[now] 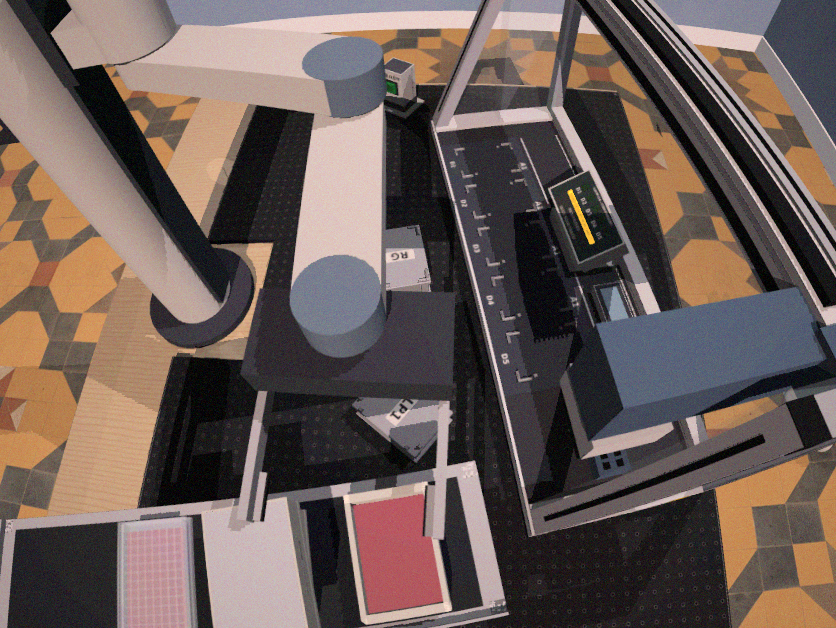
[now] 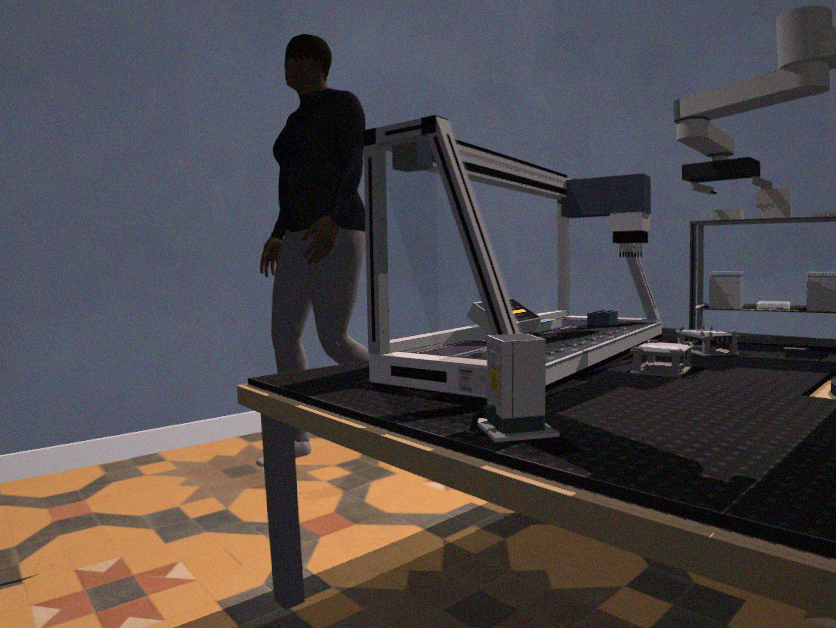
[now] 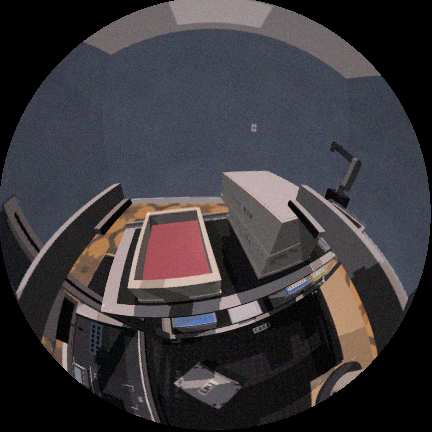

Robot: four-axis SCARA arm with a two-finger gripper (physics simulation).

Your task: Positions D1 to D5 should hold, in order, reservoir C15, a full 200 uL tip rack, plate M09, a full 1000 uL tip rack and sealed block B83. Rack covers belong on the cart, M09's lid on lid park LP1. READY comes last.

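Note:
My gripper (image 1: 344, 503) (image 2: 736, 187) (image 3: 207, 190) is open, with nothing between its fingers, above the cart's upper level. A cream reservoir with red content (image 1: 398, 554) (image 3: 175, 250) stands there, near one finger; no label is readable. Beside it is a tall pale box (image 1: 253, 567) (image 3: 270, 200), then a pink gridded plate or rack (image 1: 156, 574). On the lower shelf are a blue rack (image 3: 195, 320) and a white plate (image 3: 245, 312). Lid park LP1 (image 1: 425, 432) (image 3: 220, 392) holds no lid. Positions D1 to D5 show bare corner brackets on the deck (image 1: 483, 324).
The RG stand (image 1: 412, 273) (image 2: 662, 350) is beside the deck. A blue gantry head (image 1: 702, 365) (image 2: 608, 196) hangs over the deck's far end. A tilted screen (image 1: 601, 236) has a yellow bar. A small post device (image 1: 400, 77) (image 2: 517, 378) stands at the corner. A person (image 2: 314, 162) is behind the frame.

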